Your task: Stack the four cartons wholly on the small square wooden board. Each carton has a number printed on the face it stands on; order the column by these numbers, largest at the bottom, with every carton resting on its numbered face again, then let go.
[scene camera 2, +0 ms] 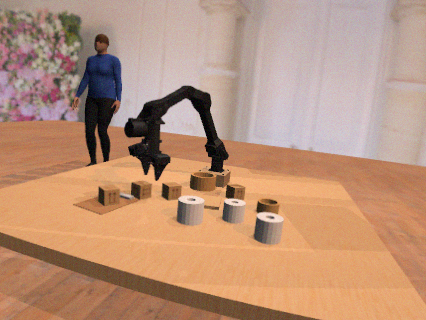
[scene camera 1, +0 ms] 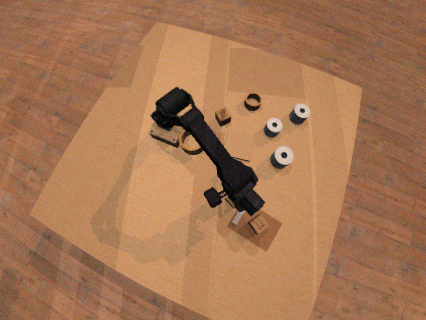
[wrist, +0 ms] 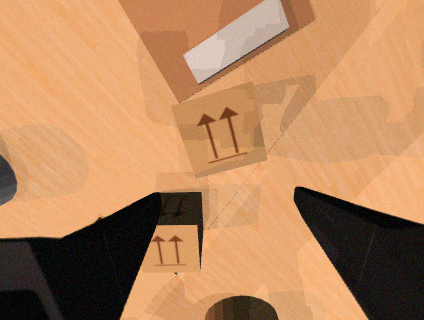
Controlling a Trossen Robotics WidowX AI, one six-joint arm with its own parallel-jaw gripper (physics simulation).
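Pixels of known places: gripper, fingertip midpoint: (scene camera 2: 151,177) (wrist: 227,195); arm's base, link origin: (scene camera 2: 216,170) (scene camera 1: 166,122).
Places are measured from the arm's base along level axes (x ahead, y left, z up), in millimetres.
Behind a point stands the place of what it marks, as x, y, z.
The small square wooden board (scene camera 1: 241,150) {347, 27, -45} (scene camera 2: 213,203) {352, 87, -45} is thin and pale; the arm partly covers it in scene camera 1. One carton (scene camera 1: 258,224) {516, -239, -1} (scene camera 2: 108,195) {546, -221, -19} stands on the darker brown sheet. A second (scene camera 1: 229,202) {383, -206, -3} (scene camera 2: 141,190) {426, -165, -22} (wrist: 220,130) {398, -183, -3} stands beside that sheet, arrows on its top. A third (scene camera 2: 171,190) {372, -71, -19} (wrist: 173,247) {342, -88, -3} stands closer to the arm's base, partly behind a finger in the wrist view. A fourth (scene camera 1: 223,118) {221, 119, -3} (scene camera 2: 235,191) {247, 144, -17} stands apart, on the board's other side. My gripper (scene camera 2: 152,175) {363, -161, 13} (wrist: 227,195) {363, -161, 13} is open and empty, pointing down above the second and third cartons. The numbers are hidden.
The brown sheet (scene camera 1: 269,238) {590, -272, -55} (scene camera 2: 91,204) {566, -273, -55} (wrist: 160,65) {467, -173, -55} bears a grey block (scene camera 1: 237,217) {437, -245, -45} (scene camera 2: 126,196) {453, -210, -46} (wrist: 237,42) {438, -233, -45}. Three white-topped rolls (scene camera 1: 280,164) {516, 16, 4} (scene camera 2: 190,215) {555, 71, -25} stand at one side. A larger ring (scene camera 1: 191,151) {157, -75, -9} (scene camera 2: 200,185) {191, -16, -33} lies by the arm's base; a smaller ring (scene camera 2: 268,209) {348, 284, -32} lies near the rolls.
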